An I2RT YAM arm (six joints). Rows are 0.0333 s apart.
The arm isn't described. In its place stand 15 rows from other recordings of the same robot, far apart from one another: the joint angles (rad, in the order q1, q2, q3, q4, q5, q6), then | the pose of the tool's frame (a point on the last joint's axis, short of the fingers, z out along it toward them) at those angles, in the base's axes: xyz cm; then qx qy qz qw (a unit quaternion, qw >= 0).
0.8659 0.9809 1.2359 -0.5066 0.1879 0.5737 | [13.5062 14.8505 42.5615 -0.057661 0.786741 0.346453 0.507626]
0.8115 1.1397 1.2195 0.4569 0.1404 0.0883 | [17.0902 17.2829 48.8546 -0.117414 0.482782 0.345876 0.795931]
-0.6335 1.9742 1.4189 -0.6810 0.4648 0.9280 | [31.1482 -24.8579 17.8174 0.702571 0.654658 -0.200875 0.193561]
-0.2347 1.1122 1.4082 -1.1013 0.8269 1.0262 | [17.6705 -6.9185 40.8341 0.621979 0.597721 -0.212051 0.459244]
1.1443 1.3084 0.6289 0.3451 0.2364 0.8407 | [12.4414 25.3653 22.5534 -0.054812 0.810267 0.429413 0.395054]
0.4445 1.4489 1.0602 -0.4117 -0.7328 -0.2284 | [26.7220 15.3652 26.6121 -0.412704 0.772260 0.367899 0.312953]
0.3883 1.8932 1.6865 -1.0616 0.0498 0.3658 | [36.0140 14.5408 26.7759 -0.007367 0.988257 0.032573 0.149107]
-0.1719 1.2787 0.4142 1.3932 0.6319 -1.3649 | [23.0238 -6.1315 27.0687 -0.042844 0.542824 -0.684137 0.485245]
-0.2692 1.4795 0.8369 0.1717 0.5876 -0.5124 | [30.3582 -10.4230 23.0596 0.051252 0.828354 -0.418836 0.368484]
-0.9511 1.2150 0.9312 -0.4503 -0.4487 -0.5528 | [16.2875 -20.1702 27.8904 0.087651 0.891134 -0.122069 0.428131]
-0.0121 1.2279 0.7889 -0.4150 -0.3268 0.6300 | [24.9395 0.8411 23.1102 0.237430 0.894781 0.250360 0.283396]
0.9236 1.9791 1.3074 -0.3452 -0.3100 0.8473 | [23.8966 33.4192 15.8529 -0.078428 0.948061 0.303135 0.056018]
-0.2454 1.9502 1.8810 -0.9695 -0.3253 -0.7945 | [41.1147 -9.1242 30.8805 -0.299104 0.904882 0.006684 0.302787]
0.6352 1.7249 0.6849 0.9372 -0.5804 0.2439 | [26.1708 21.7160 18.2809 -0.326325 0.660620 0.465388 0.490415]
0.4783 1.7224 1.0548 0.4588 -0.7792 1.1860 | [33.1689 20.0144 24.9323 0.024738 0.757052 0.629293 0.173926]
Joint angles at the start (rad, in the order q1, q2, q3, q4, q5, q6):
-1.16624 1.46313 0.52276 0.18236 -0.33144 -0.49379
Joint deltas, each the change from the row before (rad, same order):
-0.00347 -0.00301 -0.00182 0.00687 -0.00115 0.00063
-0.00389 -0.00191 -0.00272 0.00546 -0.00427 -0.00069
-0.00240 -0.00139 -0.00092 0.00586 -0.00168 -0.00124
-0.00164 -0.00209 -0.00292 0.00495 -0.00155 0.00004
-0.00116 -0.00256 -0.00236 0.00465 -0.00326 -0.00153
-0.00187 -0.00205 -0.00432 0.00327 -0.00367 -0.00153
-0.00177 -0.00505 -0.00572 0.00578 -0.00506 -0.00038
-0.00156 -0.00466 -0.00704 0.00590 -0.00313 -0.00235
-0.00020 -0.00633 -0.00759 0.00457 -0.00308 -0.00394
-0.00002 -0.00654 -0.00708 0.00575 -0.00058 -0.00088
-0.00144 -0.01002 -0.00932 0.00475 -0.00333 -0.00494
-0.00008 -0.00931 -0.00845 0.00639 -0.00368 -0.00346
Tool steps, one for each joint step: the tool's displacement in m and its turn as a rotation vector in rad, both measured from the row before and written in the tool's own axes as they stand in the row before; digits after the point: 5 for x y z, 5 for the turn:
-0.00021 -0.00086 -0.00078 0.00519 -0.00674 0.00025
0.00039 -0.00061 -0.00061 0.00124 -0.00530 0.00028
-0.00026 -0.00066 -0.00042 0.00317 -0.00569 -0.00181
0.00026 -0.00013 -0.00046 0.00172 -0.00390 -0.00029
-0.00005 -0.00006 -0.00051 0.00019 -0.00539 -0.00242
0.00086 0.00021 -0.00047 -0.00135 -0.00228 -0.00070
0.00052 0.00033 -0.00096 -0.00080 -0.00636 -0.00103
0.00100 0.00055 -0.00088 0.00003 -0.00415 -0.00260
0.00086 0.00097 -0.00104 -0.00105 -0.00417 -0.00497
0.00057 0.00079 -0.00106 0.00187 -0.00455 -0.00270
0.00089 0.00093 -0.00173 0.00069 -0.00583 -0.00599
0.00043 0.00102 -0.00150 0.00018 -0.00770 -0.00599

